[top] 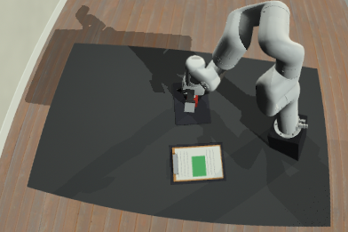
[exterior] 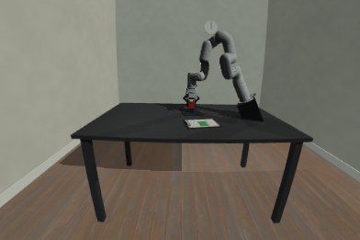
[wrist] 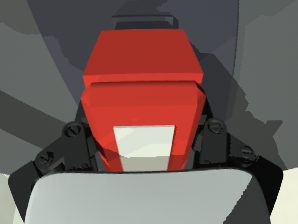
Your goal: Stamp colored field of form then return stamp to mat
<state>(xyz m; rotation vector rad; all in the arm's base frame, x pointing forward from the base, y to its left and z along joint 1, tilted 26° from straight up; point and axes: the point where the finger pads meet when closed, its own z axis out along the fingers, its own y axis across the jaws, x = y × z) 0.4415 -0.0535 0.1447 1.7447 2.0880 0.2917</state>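
Right now my hand is 90 mm past the form, 300 mm to the right of it and 60 mm above it. Also, from my hand: red stamp 20 mm below; dark mat 70 mm below.
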